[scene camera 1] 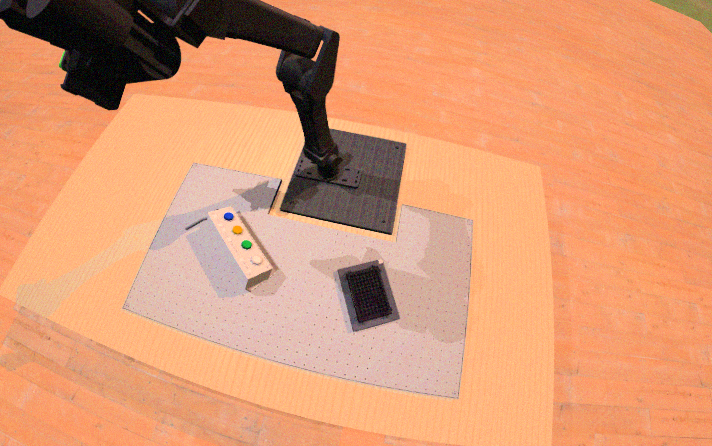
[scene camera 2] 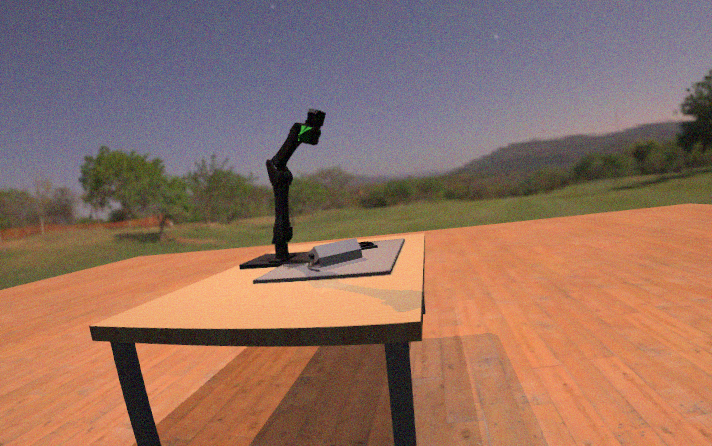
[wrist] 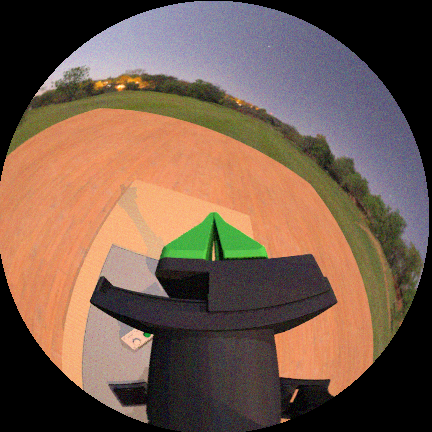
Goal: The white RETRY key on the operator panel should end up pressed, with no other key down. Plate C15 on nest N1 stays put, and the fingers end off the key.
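Where they show: gripper, fingertip midpoint: (scene camera 2: 299, 135) (wrist: 213, 217); arm's base, origin of the base link: (scene camera 1: 328, 173) (scene camera 2: 282, 259).
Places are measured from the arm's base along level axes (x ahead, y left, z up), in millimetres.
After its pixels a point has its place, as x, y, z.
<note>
The operator panel (scene camera 1: 257, 278) @(368, -82, 46) (scene camera 2: 336, 252) @(316, -209, 40) (wrist: 128, 338) @(354, -97, 68) is a pale box on the perforated board. Its top carries a blue key (scene camera 1: 228, 215) @(233, -211, 66), an orange key (scene camera 1: 237, 229) @(264, -171, 65), a green key (scene camera 1: 246, 244) @(297, -132, 66) (wrist: 147, 334) @(292, -132, 64) and the white RETRY key (scene camera 1: 255, 260) @(330, -94, 68) (wrist: 136, 341) @(326, -94, 66) at the near end. Key heights are too small to judge. Dark plate C15 (scene camera 1: 368, 294) @(335, 191, 16) lies on the grey nest N1 (scene camera 1: 375, 322) @(399, 223, 8), right of the panel. My gripper (scene camera 2: 304, 133) @(245, -297, 512) (wrist: 213, 217) @(245, -297, 512) has its green fingertips together, empty, high above the table and away from the keys. In scene camera 1 the fingertips are mostly hidden.
The perforated board (scene camera 1: 294, 325) @(451, 30, -4) (scene camera 2: 378, 265) @(498, -337, -4) lies on the wooden table (scene camera 1: 504, 315) @(315, 580, -17) (scene camera 2: 210, 309) @(71, -805, -17). The arm stands on a dark base plate (scene camera 1: 367, 204) @(78, 138, -1) (scene camera 2: 254, 262) @(-122, -58, 3) behind the board. A short dark cable (scene camera 1: 195, 224) @(260, -340, -1) sticks out by the panel's far end.
</note>
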